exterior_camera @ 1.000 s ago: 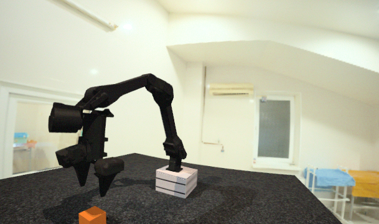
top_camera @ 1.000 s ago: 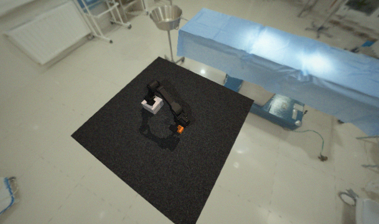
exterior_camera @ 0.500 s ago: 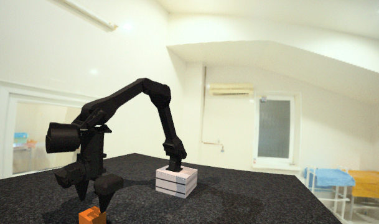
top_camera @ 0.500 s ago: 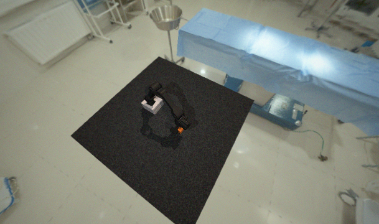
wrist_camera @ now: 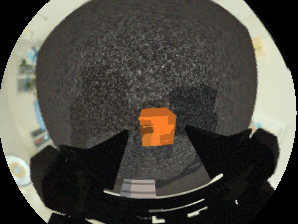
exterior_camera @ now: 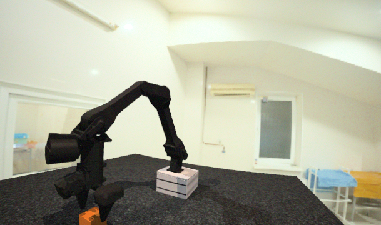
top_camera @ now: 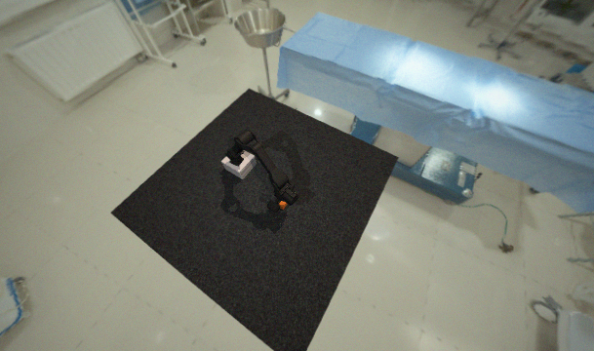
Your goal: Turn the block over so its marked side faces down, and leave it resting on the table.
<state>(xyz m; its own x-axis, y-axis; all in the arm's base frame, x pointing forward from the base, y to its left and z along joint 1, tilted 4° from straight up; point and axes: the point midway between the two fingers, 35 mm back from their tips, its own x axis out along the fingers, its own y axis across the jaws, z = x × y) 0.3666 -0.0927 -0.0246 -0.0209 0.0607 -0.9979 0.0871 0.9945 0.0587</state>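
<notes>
The orange block lies 10 mm behind my gripper tip and 20 mm below it.
</notes>
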